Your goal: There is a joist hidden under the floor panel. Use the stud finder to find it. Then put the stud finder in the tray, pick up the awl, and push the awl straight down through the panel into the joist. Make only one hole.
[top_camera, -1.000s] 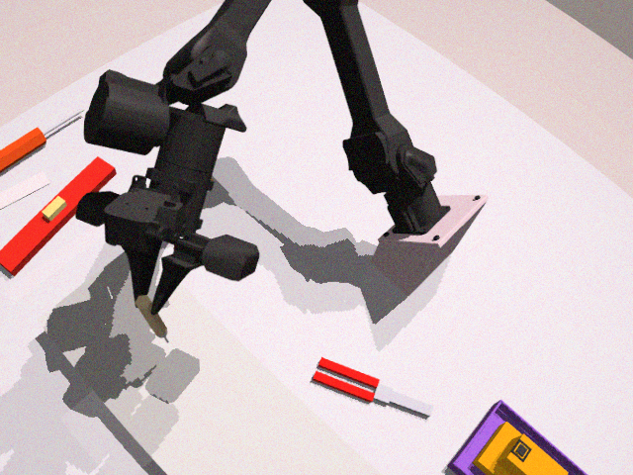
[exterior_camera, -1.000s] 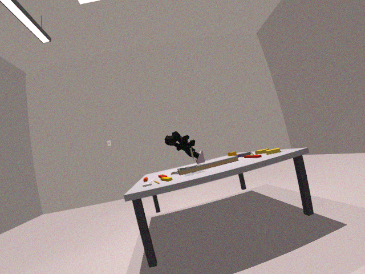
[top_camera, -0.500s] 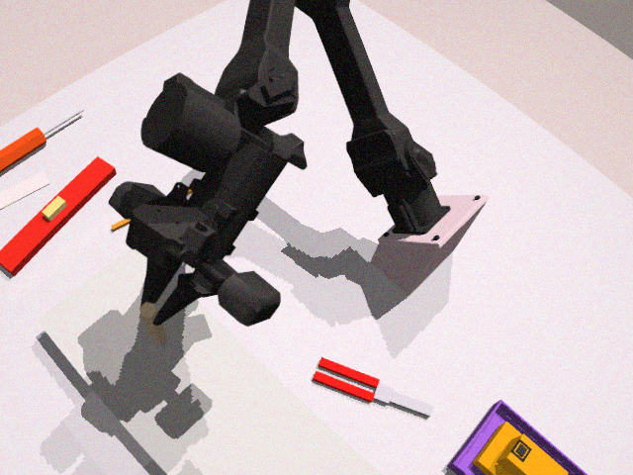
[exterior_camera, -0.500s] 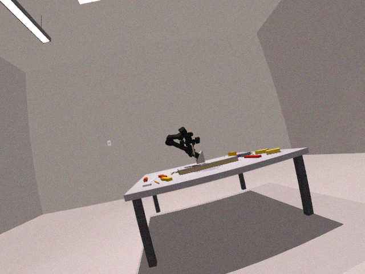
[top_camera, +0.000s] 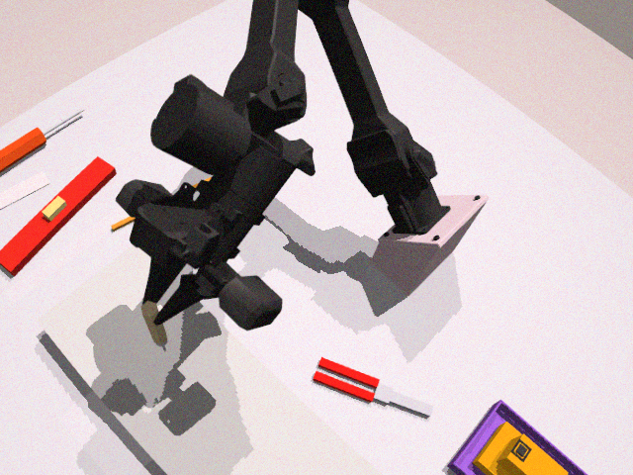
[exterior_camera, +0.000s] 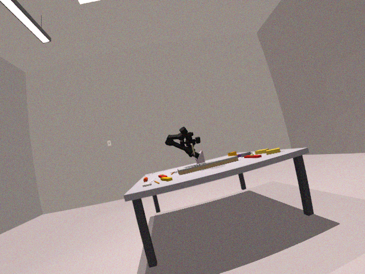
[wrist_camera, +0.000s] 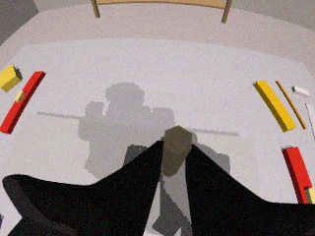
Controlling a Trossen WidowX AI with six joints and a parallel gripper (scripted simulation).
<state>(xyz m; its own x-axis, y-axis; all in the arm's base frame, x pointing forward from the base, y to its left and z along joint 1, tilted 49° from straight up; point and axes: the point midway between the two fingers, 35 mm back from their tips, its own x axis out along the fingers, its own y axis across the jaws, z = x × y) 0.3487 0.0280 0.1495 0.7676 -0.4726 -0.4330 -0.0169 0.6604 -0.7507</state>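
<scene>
Right now my gripper tip is 50 mm above the awl. The rest, counted from my gripper tip: orange-handled screwdriver (470 mm to the right, 190 mm below, 100 mm behind); purple tray (420 mm to the left, 230 mm behind, 190 mm below); yellow stud finder (410 mm to the left, 230 mm behind, 150 mm below).
</scene>
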